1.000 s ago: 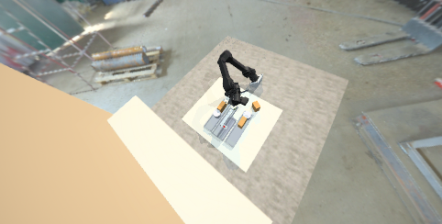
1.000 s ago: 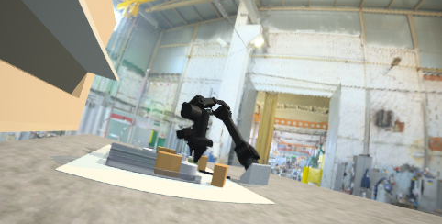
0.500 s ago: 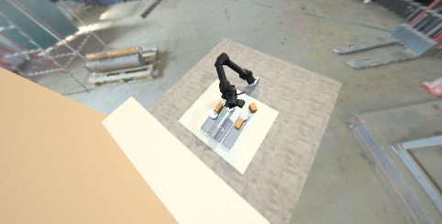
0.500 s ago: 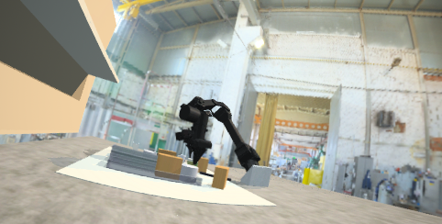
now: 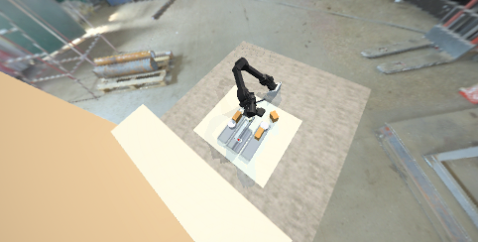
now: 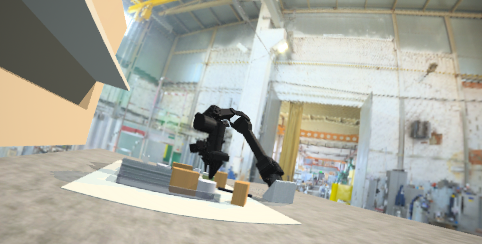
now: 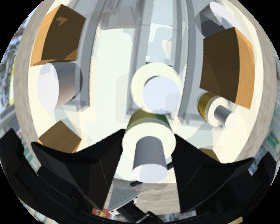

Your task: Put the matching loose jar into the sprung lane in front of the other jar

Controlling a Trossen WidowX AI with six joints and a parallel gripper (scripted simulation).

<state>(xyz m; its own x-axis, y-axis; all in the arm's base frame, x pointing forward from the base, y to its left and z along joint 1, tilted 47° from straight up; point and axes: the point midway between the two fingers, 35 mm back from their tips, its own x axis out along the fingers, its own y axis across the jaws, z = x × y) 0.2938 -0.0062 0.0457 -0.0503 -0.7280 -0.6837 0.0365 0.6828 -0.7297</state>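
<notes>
Now: gripper tip 18 cm short of the grey lane unit, 3 cm above it and 1 cm to the right of it.
</notes>
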